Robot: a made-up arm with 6 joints.
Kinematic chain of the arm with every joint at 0, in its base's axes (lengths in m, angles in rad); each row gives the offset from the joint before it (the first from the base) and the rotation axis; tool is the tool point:
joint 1: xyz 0 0 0.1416 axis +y
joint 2: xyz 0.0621 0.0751 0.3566 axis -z
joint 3: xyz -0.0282 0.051 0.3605 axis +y
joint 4: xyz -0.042 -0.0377 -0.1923 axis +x
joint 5: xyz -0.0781 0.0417 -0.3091 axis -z
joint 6: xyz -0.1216 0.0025 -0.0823 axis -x
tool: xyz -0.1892 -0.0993 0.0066
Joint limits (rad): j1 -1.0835..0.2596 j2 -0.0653..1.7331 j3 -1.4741..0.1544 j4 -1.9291..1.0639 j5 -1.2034..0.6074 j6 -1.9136..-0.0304
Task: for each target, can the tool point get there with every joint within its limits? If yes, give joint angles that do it. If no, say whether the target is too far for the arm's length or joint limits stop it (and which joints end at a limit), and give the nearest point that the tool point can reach.
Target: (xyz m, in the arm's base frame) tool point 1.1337 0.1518 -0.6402
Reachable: no: joint limits stop it (at a limit: joint 1, joint 5) | nearest point 0.6519 0.1106 0.1302 | short by 0.910 m
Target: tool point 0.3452 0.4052 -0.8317
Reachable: no: joint limits stop it (at a limit: joint 1, joint 5) | nearest point -0.1468 0.2421 -0.1459 | short by 0.860 m
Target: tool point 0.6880 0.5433 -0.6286
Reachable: no: joint limits stop it (at a limit: joint 1, joint 2, joint 5) | nearest point 0.4259 0.3435 0.0716 | short by 0.774 m
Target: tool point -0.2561 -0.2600 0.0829
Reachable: yes | joints -0.7809 0.0808 -0.2423 -0.5149 -0.4833 -0.7729
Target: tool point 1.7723 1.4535 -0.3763
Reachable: no: too far | nearest point 0.6707 0.5021 0.3320 | short by 1.619 m
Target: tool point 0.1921 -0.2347 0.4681
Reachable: yes | joints -0.6812 0.2326 -1.1868 -0.3039 -0.2650 -0.5719
